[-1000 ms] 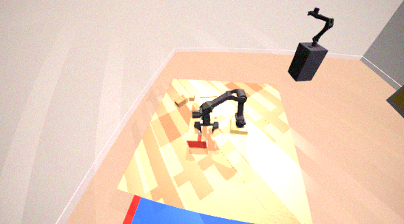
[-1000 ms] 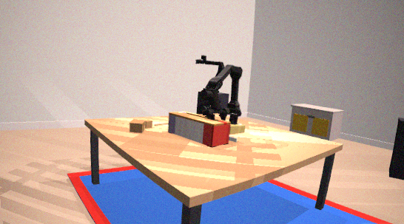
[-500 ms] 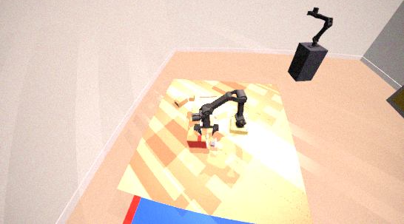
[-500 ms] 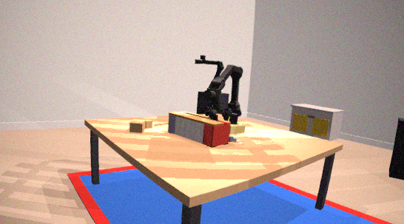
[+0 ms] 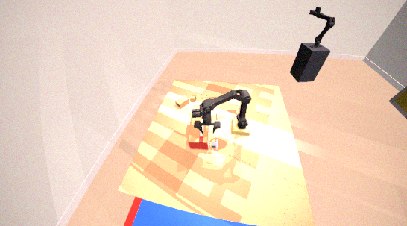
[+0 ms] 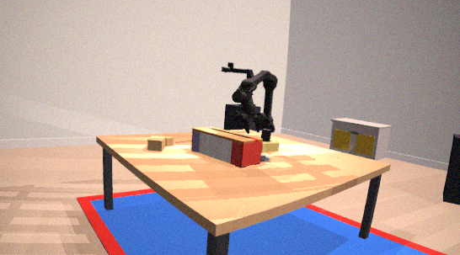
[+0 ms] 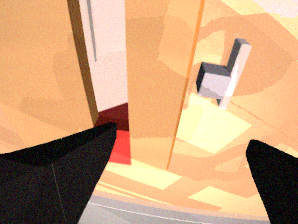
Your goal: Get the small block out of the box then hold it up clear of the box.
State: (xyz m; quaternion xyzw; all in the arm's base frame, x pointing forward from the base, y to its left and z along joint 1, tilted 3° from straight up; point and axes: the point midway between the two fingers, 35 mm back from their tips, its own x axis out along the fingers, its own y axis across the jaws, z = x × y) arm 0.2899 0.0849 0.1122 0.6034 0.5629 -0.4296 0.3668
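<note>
Right now my gripper tip is 4 cm past the grey piece, 4 cm to the right of it and 13 cm above it. Also, from my gripper tip: long box (2 cm ahead, 13 cm to the right, 8 cm below).
</note>
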